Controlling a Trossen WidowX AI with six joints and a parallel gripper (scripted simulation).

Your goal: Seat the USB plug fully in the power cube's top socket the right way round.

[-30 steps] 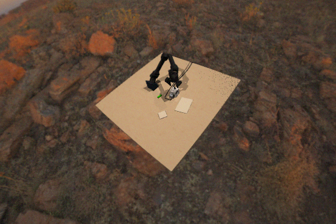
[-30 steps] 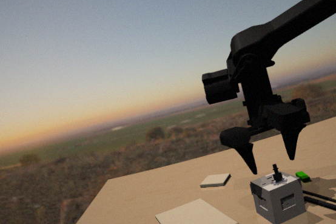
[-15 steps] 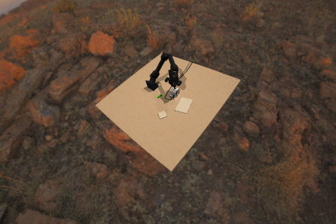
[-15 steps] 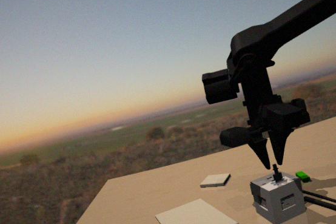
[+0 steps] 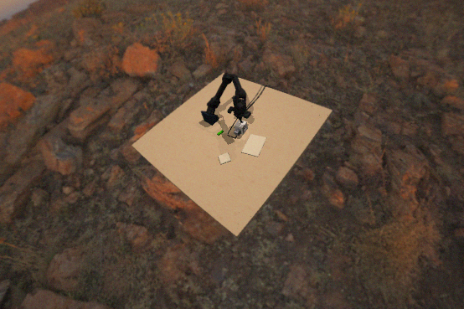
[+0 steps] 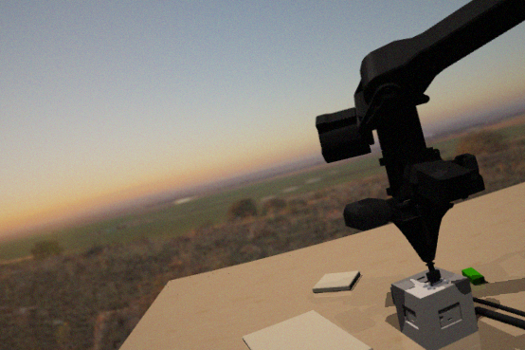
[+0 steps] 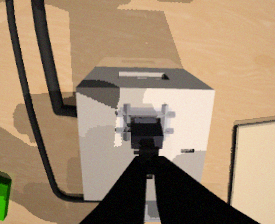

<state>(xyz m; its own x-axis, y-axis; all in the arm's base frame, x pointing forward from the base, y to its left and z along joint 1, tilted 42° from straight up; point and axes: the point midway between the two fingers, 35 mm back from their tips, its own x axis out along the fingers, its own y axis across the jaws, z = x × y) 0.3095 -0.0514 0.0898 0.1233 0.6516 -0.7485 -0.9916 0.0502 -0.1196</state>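
Now: the USB socket 40 mm below my gripper tip and 10 mm to the left of it. Round my gripper tip: white plate (180 mm ahead, 110 mm to the right, 100 mm below); then black USB plug (20 mm below); then green block (140 mm behind, 120 mm to the right, 100 mm below).
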